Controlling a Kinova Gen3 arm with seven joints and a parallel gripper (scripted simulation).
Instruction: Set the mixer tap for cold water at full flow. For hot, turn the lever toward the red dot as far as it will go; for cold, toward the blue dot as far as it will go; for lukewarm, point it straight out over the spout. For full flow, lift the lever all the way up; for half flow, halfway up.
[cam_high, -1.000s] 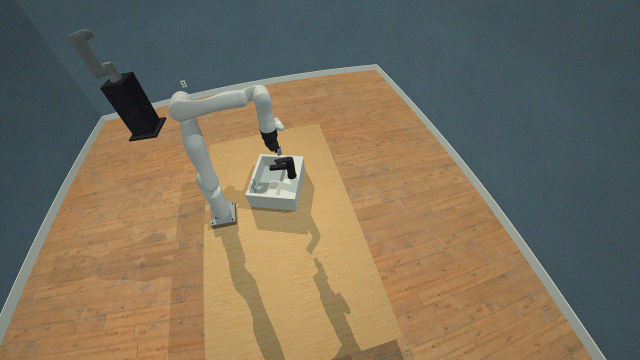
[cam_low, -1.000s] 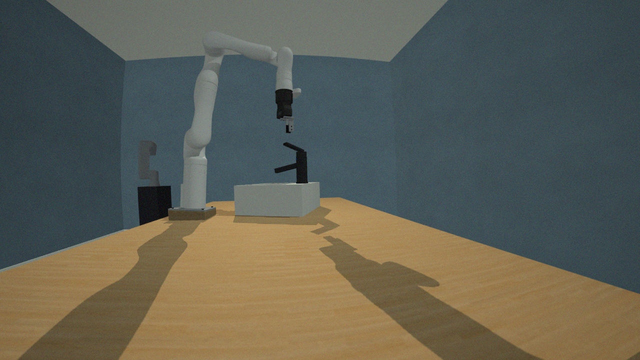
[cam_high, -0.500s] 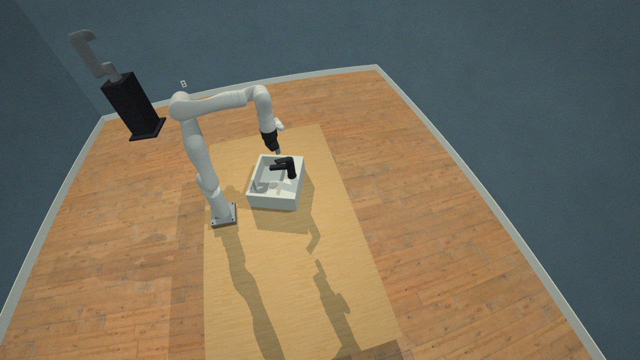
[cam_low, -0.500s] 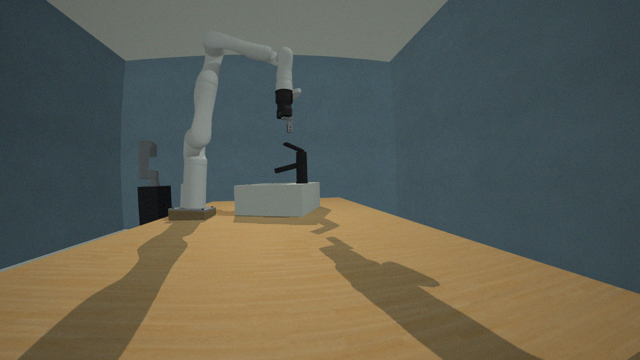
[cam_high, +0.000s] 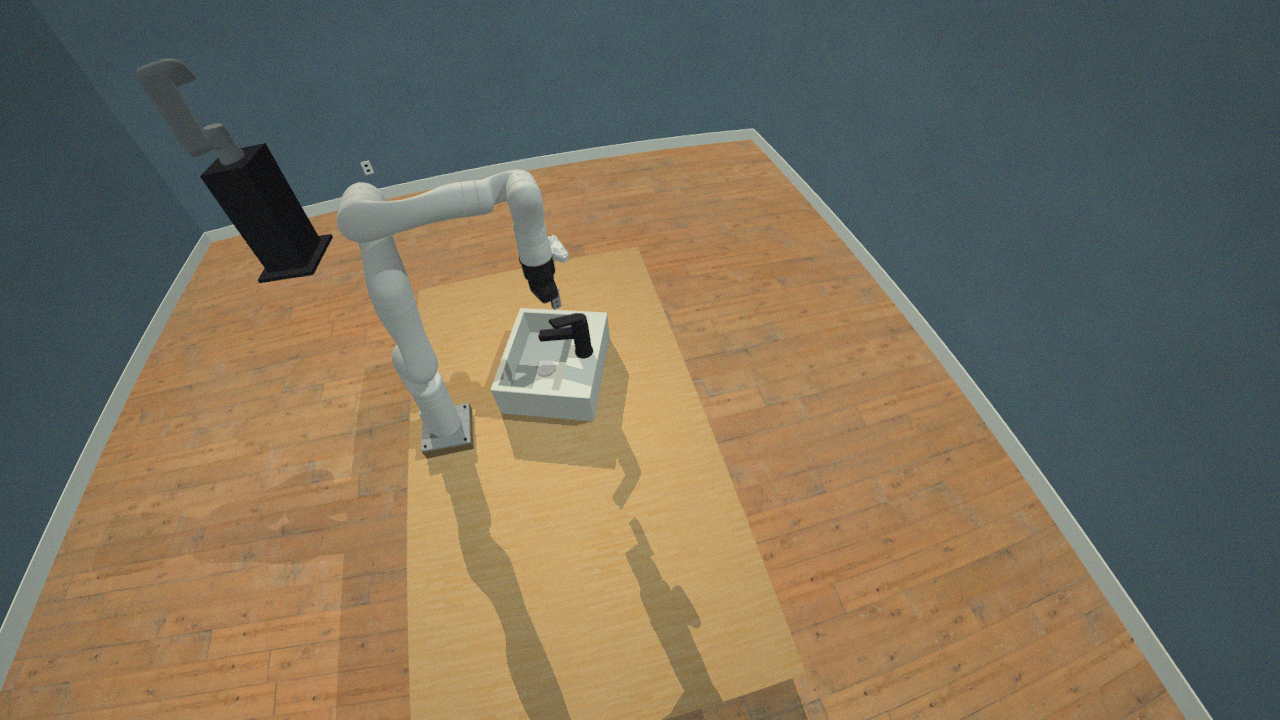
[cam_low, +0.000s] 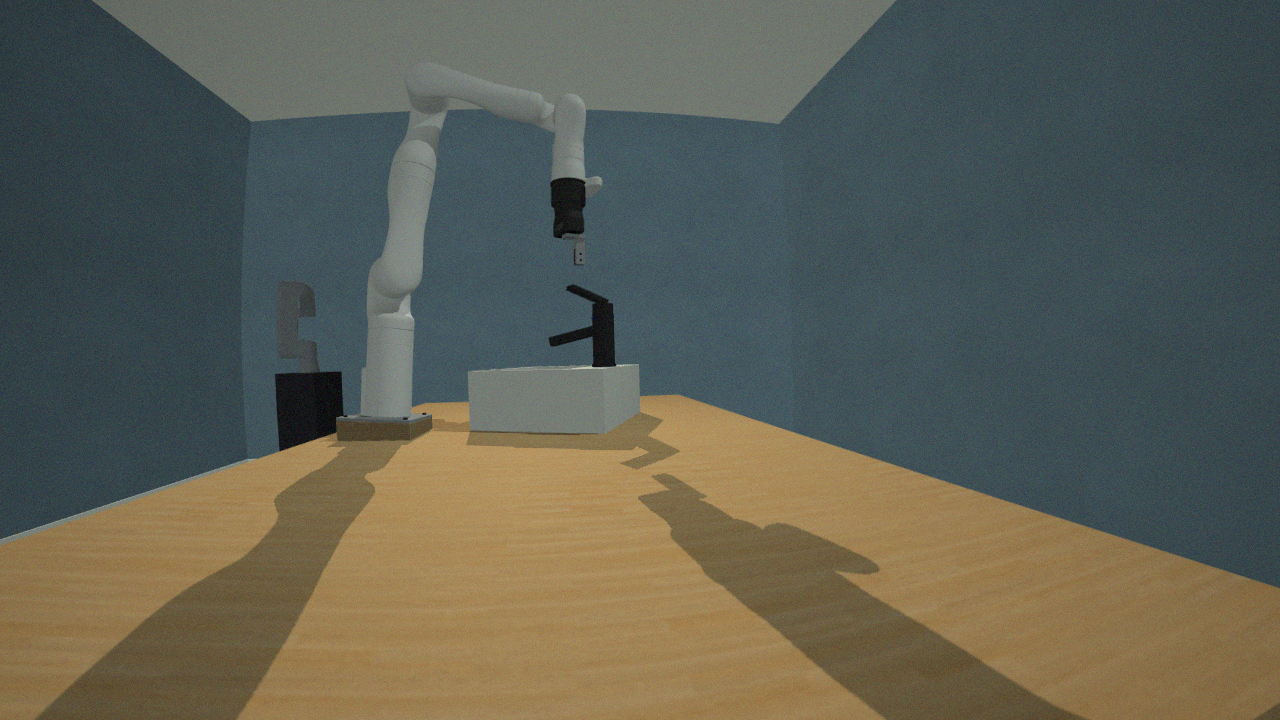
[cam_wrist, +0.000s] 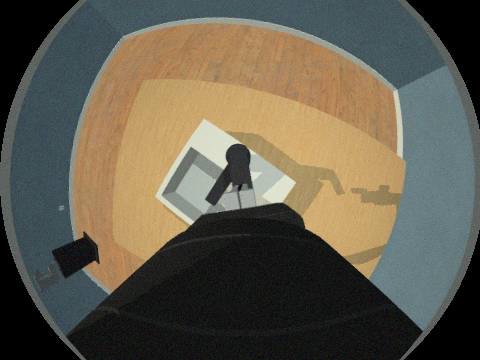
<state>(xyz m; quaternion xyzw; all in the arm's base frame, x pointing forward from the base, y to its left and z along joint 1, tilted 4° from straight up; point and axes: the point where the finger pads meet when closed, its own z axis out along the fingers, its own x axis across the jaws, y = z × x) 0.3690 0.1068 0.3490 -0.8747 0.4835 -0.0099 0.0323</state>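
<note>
Now: hand 20 mm short of the lever, 10 mm to the right of it and 80 mm above it. Round my hand: white basin 70 mm behind, 60 mm to the left, 330 mm below.
</note>
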